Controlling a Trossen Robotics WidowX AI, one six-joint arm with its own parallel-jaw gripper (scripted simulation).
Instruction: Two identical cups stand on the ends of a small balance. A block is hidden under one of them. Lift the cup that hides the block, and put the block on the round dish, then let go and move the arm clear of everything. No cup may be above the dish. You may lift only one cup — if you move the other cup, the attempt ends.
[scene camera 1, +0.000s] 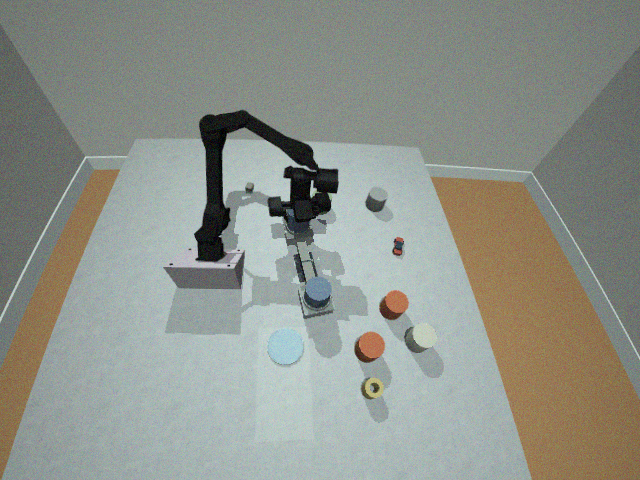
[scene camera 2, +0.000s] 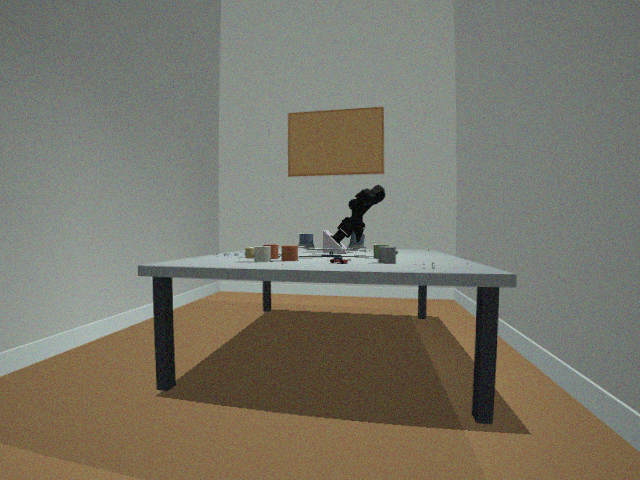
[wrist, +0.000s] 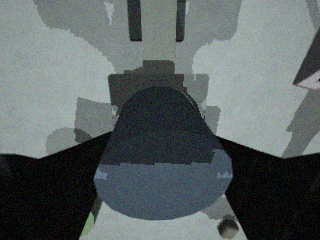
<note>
In view: my gripper (scene camera 1: 298, 220), a blue cup (wrist: 162, 161), a blue cup (scene camera 1: 318, 290), a cream cylinder (scene camera 1: 421, 337), a small balance (scene camera 1: 306, 262) and a round pale blue dish (scene camera 1: 285, 346).
My gripper shows as well in the wrist view (wrist: 159, 137). The wrist view does not show the cream cylinder: it is out of frame.
</note>
